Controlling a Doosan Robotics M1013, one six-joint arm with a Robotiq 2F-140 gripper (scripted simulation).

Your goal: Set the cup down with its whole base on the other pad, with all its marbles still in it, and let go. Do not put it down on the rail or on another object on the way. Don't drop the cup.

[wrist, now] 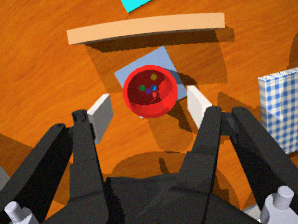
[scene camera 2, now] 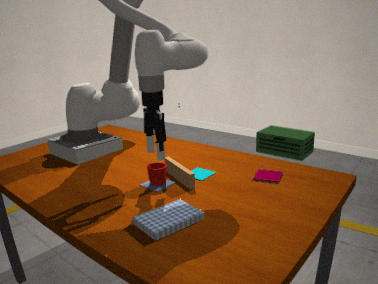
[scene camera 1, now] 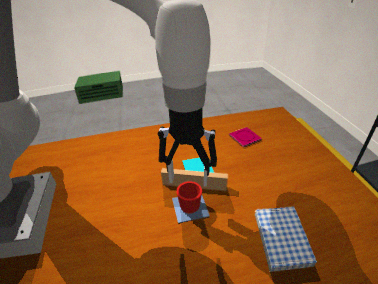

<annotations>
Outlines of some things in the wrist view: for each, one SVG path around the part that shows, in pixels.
My gripper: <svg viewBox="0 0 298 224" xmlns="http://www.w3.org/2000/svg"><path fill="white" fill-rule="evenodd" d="M298 168L247 108L238 106L233 107L232 112L222 112L221 107L213 106L193 85L187 86L188 110L199 130L192 150L187 151L179 173L159 174L143 179L107 177L104 182L95 144L100 143L114 114L110 94L103 94L88 111L80 109L71 113L74 126L66 128L64 123L57 123L51 126L24 159L3 189L0 190L0 224L298 224ZM73 153L73 164L70 165L70 199L65 207L45 220ZM221 135L230 136L231 143L261 211L261 222L213 193Z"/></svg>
A red cup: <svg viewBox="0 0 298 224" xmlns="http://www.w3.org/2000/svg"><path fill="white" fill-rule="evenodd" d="M145 65L129 74L124 83L123 98L129 109L138 116L157 118L169 112L175 105L178 97L178 87L175 79L167 70L156 65ZM139 87L144 85L146 90L147 88L151 89L152 85L156 85L157 90L155 92L158 95L153 98L151 93L154 91L151 90L150 94L146 94L145 91L140 91Z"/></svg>
</annotations>
